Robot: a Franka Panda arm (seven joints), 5 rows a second.
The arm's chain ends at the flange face. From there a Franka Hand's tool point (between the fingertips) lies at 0.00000 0.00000 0.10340 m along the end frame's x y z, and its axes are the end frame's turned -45 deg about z.
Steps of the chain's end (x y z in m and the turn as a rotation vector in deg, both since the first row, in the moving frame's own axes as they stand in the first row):
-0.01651, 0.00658, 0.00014, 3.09, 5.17, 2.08
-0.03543, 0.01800, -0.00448, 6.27, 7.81, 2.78
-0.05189, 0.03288, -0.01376, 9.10, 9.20, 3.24
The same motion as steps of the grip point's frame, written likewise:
-0.00586, -0.00418, -0.00043, -1.47, 5.84, 2.08
-0.01996, -0.00994, -0.00606, -1.09, 9.96, 2.78
-0.03680, -0.01266, -0.01639, -0.07, 12.94, 3.24

